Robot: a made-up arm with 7 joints. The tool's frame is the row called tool. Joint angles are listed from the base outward.
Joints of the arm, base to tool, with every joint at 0 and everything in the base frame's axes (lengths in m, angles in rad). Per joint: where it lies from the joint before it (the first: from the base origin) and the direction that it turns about. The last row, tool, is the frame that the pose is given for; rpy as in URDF.
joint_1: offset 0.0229 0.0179 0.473 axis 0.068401 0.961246 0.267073
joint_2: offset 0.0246 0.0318 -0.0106 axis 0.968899 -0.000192 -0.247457
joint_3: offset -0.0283 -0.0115 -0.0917 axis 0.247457 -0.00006 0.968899
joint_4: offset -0.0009 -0.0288 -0.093 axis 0.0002 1 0.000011
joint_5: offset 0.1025 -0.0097 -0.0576 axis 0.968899 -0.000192 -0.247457
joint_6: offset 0.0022 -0.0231 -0.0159 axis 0.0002 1 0.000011
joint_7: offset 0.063 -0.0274 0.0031 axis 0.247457 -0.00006 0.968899
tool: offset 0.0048 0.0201 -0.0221 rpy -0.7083 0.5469 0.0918
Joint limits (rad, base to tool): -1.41..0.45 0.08..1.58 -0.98..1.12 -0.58..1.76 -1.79..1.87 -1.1..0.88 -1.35..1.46
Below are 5 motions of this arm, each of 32 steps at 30 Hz.
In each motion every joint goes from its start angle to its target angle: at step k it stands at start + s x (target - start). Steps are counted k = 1, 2, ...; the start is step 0. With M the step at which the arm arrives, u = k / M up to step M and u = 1 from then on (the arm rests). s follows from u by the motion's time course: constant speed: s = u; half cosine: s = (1 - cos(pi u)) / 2; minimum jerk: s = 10 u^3 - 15 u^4 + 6 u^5.
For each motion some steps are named. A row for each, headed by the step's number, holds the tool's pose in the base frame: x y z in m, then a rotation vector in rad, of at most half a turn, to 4 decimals.
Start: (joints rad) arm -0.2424 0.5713 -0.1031 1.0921 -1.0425 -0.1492 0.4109
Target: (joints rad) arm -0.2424 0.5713 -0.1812 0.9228 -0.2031 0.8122 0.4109
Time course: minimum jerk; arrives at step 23
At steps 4, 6, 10, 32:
4: 0.1375 0.1598 0.1249 -0.8220 0.6406 1.4922
6: 0.1349 0.1563 0.1212 -0.7558 0.7277 1.4705
10: 0.1219 0.1483 0.1107 -0.4907 0.9991 1.4110
32: 0.0851 0.1579 0.1065 0.2817 1.4027 1.3944

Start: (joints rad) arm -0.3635 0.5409 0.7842 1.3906 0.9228 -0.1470 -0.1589
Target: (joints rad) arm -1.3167 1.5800 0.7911 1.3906 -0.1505 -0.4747 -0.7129
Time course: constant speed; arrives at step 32
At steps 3, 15, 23, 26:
3: 0.1755 0.2193 0.1442 -0.0372 1.0685 0.8205
15: 0.2906 0.3069 0.3146 -0.2826 0.3704 0.7599
23: 0.2974 0.3446 0.4592 -0.3707 -0.1349 0.6404
26: 0.2826 0.3543 0.5120 -0.3840 -0.3288 0.5884

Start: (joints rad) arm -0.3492 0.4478 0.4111 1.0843 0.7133 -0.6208 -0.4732
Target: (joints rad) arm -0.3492 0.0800 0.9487 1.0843 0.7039 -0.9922 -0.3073
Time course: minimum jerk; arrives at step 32
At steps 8, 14, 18, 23, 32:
8: 0.1971 0.1262 0.1276 0.0564 0.8505 0.0086
14: 0.2028 0.1014 0.1323 -0.0988 0.6999 0.0583
18: 0.2052 0.0835 0.1373 -0.2209 0.5811 0.1165
23: 0.2056 0.0666 0.1429 -0.3421 0.4625 0.1938
32: 0.2047 0.0578 0.1461 -0.4069 0.3986 0.2447

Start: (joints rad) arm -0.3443 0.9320 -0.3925 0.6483 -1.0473 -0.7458 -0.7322
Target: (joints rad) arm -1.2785 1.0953 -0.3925 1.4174 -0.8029 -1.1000 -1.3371
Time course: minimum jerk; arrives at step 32
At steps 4, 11, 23, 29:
4: 0.2425 0.1872 0.2377 -0.4897 0.3093 -0.3357
11: 0.2821 0.1994 0.2778 -0.2980 0.2138 -0.4098
23: 0.3440 0.2229 0.4255 0.2169 0.0092 -0.4492
29: 0.3456 0.2258 0.4563 0.2996 -0.0157 -0.4299

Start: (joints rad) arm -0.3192 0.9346 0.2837 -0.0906 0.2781 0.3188 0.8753
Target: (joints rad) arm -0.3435 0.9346 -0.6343 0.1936 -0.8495 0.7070 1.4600
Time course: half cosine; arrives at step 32
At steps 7, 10, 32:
7: 0.2721 0.2006 0.3031 0.1894 -0.6572 1.1430
10: 0.2656 0.1885 0.2811 0.1452 -0.5318 1.1723
32: 0.1537 0.1219 0.1819 0.3842 0.4195 1.4282

